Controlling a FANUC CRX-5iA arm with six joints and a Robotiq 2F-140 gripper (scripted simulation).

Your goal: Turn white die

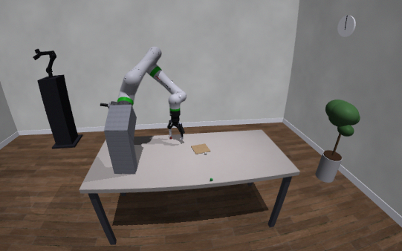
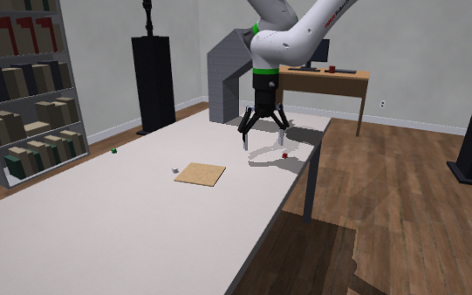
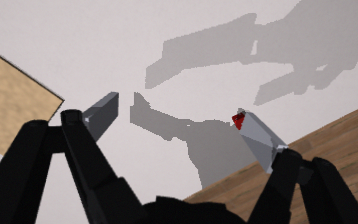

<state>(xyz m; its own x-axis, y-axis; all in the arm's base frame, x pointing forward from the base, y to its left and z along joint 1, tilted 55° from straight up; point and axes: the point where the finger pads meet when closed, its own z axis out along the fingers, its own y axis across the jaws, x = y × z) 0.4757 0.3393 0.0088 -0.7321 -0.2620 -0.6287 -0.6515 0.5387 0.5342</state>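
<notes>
Now: hand 50 mm past the red die, 80 mm to the right of it and 50 mm above it. Round my hand: white die (230 mm ahead, 250 mm to the right, 50 mm below); then tan mat (200 mm ahead, 160 mm to the right, 60 mm below); then green die (190 mm ahead, 600 mm to the right, 50 mm below).
</notes>
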